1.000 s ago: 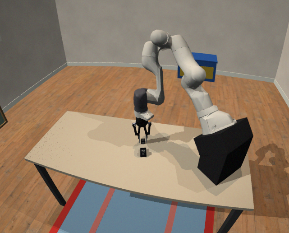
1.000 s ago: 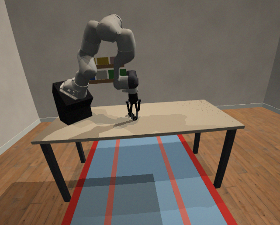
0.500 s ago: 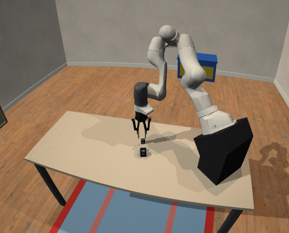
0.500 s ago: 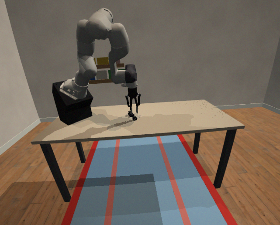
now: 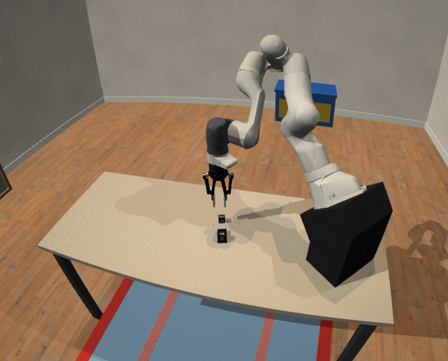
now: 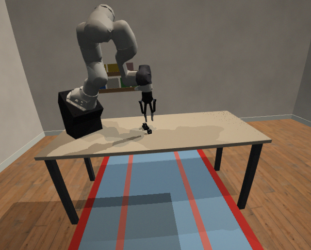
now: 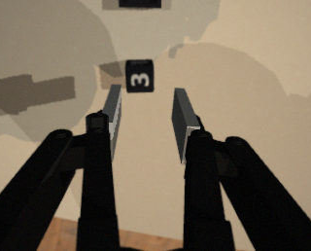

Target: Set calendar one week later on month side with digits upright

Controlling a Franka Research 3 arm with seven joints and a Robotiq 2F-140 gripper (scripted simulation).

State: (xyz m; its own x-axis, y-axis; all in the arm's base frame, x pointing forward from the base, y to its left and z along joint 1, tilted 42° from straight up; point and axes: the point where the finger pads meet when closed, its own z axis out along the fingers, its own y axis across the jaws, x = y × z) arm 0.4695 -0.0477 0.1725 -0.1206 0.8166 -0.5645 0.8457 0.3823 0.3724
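The black tray is 12 cm below my hand, 10 cm to the left of it and 2 cm behind it.
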